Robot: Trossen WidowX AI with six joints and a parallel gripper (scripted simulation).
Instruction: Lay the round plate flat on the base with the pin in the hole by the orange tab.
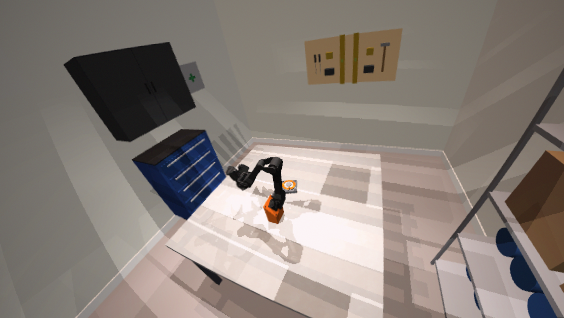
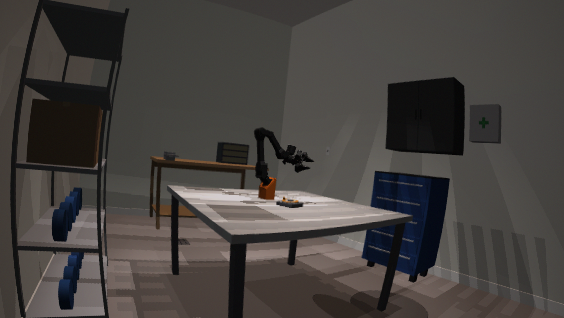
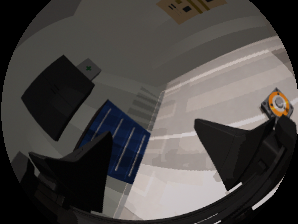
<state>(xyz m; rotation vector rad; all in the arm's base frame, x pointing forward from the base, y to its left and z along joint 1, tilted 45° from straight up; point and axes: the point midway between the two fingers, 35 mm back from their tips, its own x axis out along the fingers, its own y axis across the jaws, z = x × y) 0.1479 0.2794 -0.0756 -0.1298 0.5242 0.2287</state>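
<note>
Now: gripper tip 29 cm to the left of the round plate, 24 cm above it and 9 cm short of it. The rest, counted from my gripper tip: square base 29 cm to the right, 25 cm below, 12 cm ahead.
</note>
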